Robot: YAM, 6 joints.
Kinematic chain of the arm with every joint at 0, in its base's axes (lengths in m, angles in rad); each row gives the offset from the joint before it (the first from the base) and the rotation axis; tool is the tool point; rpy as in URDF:
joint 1: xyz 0 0 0.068 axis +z
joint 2: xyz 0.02 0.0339 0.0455 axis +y
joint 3: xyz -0.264 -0.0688 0 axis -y
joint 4: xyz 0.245 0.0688 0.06 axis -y
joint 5: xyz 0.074 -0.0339 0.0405 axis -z
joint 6: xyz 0.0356 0 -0.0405 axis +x
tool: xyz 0 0 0 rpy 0 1.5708 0
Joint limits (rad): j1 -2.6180..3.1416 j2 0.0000..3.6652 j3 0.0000..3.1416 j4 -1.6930..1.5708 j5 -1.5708..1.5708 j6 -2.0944..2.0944
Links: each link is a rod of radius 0.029 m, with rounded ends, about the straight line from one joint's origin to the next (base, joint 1, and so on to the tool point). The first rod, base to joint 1, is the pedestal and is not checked.
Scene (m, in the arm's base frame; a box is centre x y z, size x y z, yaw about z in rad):
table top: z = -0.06
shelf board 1: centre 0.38 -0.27 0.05 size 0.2 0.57 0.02 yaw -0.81
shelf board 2: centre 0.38 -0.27 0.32 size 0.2 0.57 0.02 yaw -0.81
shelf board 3: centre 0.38 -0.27 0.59 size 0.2 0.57 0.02 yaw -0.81
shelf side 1: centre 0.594 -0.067 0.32 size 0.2 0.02 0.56 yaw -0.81
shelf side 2: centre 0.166 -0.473 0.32 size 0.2 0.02 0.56 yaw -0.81
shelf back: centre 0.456 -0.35 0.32 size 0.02 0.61 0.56 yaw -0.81
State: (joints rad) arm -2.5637 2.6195 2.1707 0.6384 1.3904 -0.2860
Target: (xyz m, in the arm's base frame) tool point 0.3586 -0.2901 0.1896
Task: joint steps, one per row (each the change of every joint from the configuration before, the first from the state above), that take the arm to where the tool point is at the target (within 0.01 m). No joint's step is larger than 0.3 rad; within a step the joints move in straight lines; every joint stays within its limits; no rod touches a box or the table.
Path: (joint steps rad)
1: 0.2206 -0.1620 -0.2967 0.0486 -0.0341 -0.0797
2: 0.2205 -0.1620 -0.2966 0.0486 -0.0341 -0.0797
3: 0.2206 -0.1620 -0.2967 0.0486 -0.0342 -0.0797
4: 0.2206 -0.1620 -0.2966 0.0486 -0.0341 -0.0797
5: 0.2205 -0.1620 -0.2967 0.0486 -0.0341 -0.0797
6: 0.2502 -0.0728 -0.0172 -0.1106 0.0877 0.0996
7: 0.2502 -0.0727 -0.0173 -0.1105 0.0878 0.0996
8: 0.2502 -0.0728 -0.0172 -0.1106 0.0877 0.0997
9: 0.2502 -0.0728 -0.0173 -0.1106 0.0878 0.0996
10: -0.0476 0.2177 0.2625 0.0400 0.0000 0.0000
11: -0.0476 0.2177 0.2626 0.0400 0.0000 0.0000
12: -0.0476 0.2177 0.2625 0.0400 0.0000 0.0000

